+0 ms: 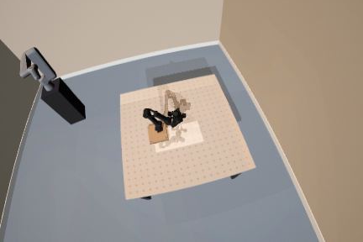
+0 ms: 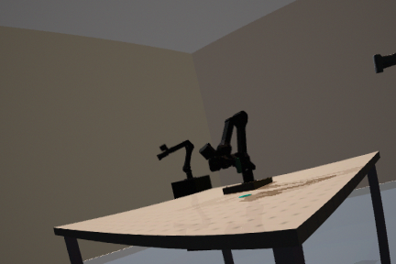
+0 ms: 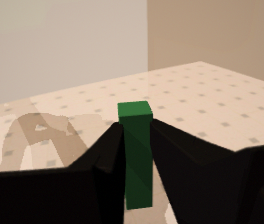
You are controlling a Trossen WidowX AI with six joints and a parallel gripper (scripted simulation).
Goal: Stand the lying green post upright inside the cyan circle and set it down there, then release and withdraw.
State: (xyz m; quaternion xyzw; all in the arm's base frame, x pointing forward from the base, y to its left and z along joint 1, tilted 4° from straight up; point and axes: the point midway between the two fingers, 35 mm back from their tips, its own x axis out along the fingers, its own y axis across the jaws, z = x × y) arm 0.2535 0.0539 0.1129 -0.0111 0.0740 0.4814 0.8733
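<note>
Now: the cyan circle 160 mm below my gripper tip. The rest, counted from my gripper tip: green post (20 mm below).
</note>
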